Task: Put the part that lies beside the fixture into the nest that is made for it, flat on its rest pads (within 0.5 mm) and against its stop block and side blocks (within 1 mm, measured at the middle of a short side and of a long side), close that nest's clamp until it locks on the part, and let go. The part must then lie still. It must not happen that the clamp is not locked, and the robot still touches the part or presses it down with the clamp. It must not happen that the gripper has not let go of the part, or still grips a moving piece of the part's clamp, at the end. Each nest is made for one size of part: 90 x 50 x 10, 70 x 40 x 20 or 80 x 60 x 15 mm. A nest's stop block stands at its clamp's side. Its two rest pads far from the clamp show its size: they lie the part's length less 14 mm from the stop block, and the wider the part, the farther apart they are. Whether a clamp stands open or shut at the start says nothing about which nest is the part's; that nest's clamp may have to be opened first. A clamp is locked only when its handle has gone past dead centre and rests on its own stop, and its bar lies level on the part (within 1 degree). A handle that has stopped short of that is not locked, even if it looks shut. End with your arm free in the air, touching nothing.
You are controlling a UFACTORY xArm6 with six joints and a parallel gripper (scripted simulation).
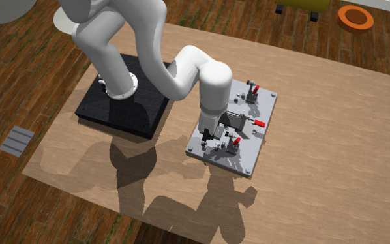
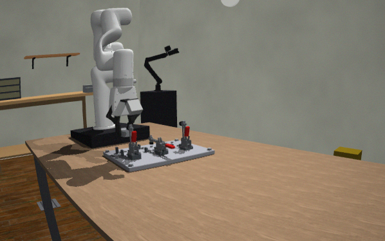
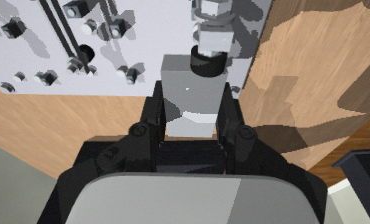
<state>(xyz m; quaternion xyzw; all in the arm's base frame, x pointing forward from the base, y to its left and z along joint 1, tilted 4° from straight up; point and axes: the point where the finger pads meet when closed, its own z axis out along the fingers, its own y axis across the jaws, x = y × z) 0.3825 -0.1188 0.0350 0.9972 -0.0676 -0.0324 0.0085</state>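
Right now my hand is 8 cm short of the clamp, 2 cm to the left of it and 4 cm above it. Also, from my hand: fixture plate: 6 cm ahead, 10 cm to the left, 10 cm below; then grey block: 1 cm below.
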